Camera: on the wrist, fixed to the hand. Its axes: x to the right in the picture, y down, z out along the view.
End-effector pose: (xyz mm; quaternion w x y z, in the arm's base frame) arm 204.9 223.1 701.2 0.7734 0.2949 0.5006 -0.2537
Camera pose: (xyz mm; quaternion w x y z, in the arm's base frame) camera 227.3 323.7 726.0 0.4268 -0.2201 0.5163 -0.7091
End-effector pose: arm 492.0 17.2 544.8 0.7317 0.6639 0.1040 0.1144
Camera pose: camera 451.1 64.9 630.2 0.6512 0.3503 0.4733 -0.4787
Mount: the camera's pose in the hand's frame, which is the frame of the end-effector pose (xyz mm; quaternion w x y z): -24.4 90.6 -49.4 0.7035 -0.0721 -0.0793 -0.7025
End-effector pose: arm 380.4 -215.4 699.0 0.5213 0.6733 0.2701 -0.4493
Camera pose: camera 460.8 -194.3 764.9 0.1211 0.2107 0.6541 -0.7163
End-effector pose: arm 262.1 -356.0 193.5 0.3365 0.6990 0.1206 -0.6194
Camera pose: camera 348.9 -386.8 246.0 0.1384 -0.3337 -0.5939 0.7189
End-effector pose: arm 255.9 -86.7 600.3 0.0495 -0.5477 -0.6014 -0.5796
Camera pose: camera 302.0 -163.1 657.6 0.4595 0.0124 0.7700 0.4425
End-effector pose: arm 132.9 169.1 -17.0 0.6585 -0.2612 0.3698 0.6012
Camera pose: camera 35.0 128.3 -17.5 0.8961 -0.4434 -0.0189 0.0077
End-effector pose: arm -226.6 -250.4 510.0 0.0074 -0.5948 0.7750 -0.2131
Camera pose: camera -315.8 -193.7 518.3 0.1259 0.9804 -0.1422 0.0521
